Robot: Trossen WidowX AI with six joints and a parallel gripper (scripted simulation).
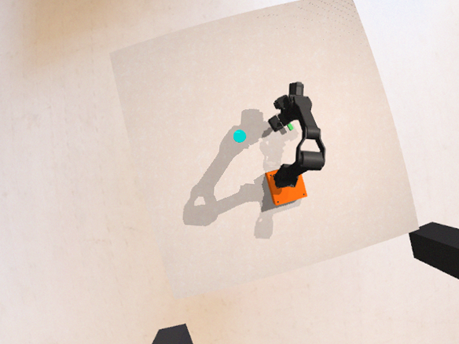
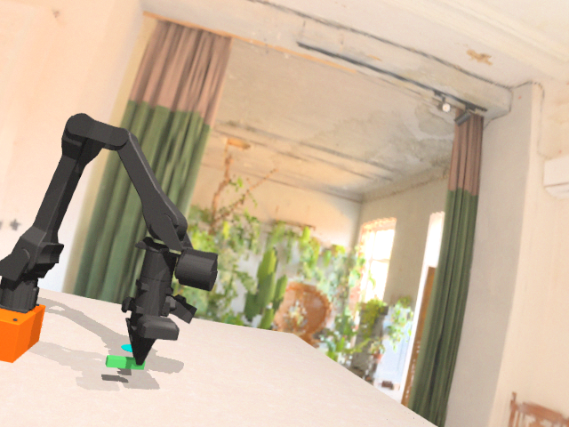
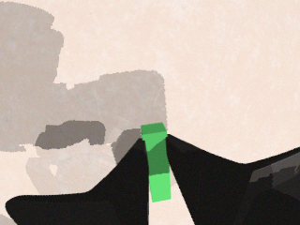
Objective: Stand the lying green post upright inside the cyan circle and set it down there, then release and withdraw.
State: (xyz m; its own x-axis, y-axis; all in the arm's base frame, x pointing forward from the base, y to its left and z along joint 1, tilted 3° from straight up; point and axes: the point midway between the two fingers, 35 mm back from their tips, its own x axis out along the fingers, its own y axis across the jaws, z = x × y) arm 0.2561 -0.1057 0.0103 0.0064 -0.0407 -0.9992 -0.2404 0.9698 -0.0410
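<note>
My gripper tip is now 22 cm to the right of the cyan circle, 4 cm above it and 1 cm past it. Round my gripper tip: green post (2 cm behind, 1 cm to the right).
</note>
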